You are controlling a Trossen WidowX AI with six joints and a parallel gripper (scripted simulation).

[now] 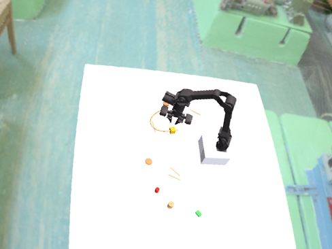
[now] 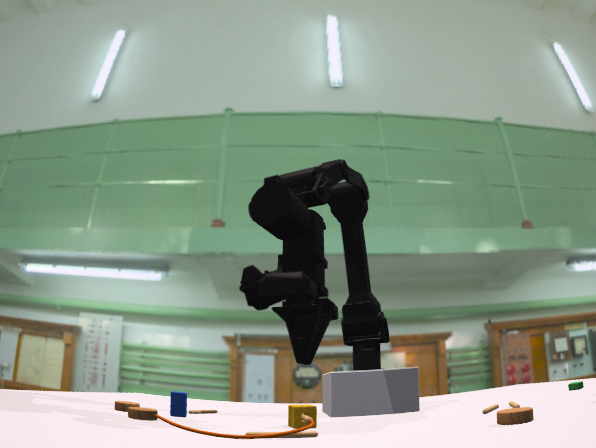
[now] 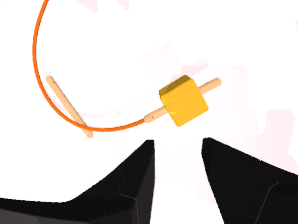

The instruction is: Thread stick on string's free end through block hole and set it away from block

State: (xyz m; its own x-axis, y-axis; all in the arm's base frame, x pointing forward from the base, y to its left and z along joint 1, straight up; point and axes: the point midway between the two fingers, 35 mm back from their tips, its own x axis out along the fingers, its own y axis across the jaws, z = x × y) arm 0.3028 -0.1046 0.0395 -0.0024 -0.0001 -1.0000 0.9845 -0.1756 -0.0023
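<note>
Now: the yellow wooden block 70 mm below my gripper tip and 10 mm behind it. Also, from my gripper tip: blue block (200 mm to the right, 70 mm below, 60 mm behind); then red piece (410 mm to the left, 70 mm below, 50 mm ahead); then wooden cylinder (490 mm to the left, 70 mm below, 30 mm behind).
</note>
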